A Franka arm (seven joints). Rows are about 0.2 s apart.
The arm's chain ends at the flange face. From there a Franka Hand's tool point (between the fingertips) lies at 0.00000 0.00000 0.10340 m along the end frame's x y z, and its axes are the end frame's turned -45 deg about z.
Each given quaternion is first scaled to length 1.
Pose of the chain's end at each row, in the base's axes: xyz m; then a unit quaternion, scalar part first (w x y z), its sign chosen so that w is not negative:
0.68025 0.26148 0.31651 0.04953 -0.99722 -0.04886 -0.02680
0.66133 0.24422 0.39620 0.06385 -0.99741 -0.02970 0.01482
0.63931 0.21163 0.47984 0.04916 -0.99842 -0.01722 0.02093
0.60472 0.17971 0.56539 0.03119 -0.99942 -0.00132 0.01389
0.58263 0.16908 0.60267 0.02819 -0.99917 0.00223 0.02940
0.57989 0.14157 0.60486 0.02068 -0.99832 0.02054 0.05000
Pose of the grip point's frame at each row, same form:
0.68528 0.27197 0.21377 0.03550 -0.90261 -0.42676 -0.04371
0.65788 0.25730 0.29369 0.06466 -0.91012 -0.40913 -0.01074
0.63481 0.22171 0.37703 0.05343 -0.91583 -0.39799 0.00052
0.60184 0.18615 0.46223 0.03413 -0.92283 -0.38368 0.00090
0.57657 0.17492 0.49961 0.03729 -0.92396 -0.38030 0.01637
0.56966 0.14605 0.50207 0.03824 -0.93019 -0.36307 0.03828

